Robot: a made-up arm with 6 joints. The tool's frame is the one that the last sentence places.
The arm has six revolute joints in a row. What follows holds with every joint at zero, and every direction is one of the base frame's.
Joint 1 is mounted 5.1 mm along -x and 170.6 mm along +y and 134.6 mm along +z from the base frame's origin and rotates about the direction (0.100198, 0.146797, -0.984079), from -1.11 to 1.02 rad.
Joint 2 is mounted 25.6 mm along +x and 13.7 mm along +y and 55.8 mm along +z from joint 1 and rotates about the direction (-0.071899, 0.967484, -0.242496), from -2.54 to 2.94 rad.
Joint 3 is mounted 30.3 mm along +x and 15.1 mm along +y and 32.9 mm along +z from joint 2 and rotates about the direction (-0.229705, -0.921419, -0.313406), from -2.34 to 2.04 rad.
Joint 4 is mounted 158.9 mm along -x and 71.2 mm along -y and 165.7 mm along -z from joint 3 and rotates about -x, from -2.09 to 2.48 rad.
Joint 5 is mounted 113.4 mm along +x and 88.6 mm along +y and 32.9 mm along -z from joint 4 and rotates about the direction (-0.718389, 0.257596, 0.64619), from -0.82 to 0.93 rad.
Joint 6 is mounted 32.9 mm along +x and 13.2 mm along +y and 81.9 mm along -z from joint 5 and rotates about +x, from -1.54 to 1.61 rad.
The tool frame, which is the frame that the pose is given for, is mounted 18.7 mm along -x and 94.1 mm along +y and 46.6 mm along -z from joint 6; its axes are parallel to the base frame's.
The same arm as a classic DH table. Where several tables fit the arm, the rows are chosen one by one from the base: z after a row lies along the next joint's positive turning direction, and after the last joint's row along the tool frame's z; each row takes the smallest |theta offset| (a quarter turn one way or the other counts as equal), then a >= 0, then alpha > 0; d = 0 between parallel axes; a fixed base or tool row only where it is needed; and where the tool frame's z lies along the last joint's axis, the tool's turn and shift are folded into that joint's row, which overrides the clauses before.
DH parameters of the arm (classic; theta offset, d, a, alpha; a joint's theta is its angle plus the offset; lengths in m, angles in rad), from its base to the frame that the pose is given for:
base (fixed): -0.5989 0.8989 -0.1004 -2.9629
joint 1: -0.7102 0.719 0.0332 1.1881
joint 2: 0.6369 -0.0372 0.0099 -2.4963
joint 3: -1.1192 0.0477 0.1339 1.339
joint 4: -0.8636 0.0147 0.0945 0.7693
joint 5: 0 -0.0991 0.0426 2.3723
joint 6: 0.3793 -0.0593 0.0941 -1.5708
tool (fixed): -1.5708 -0.0466 0 0
Joint limits (rad, base to tool): -1.11..1.02 -2.54..2.94 -2.34..2.04 -2.09..2.48 -0.82..0.93 -1.54..1.61

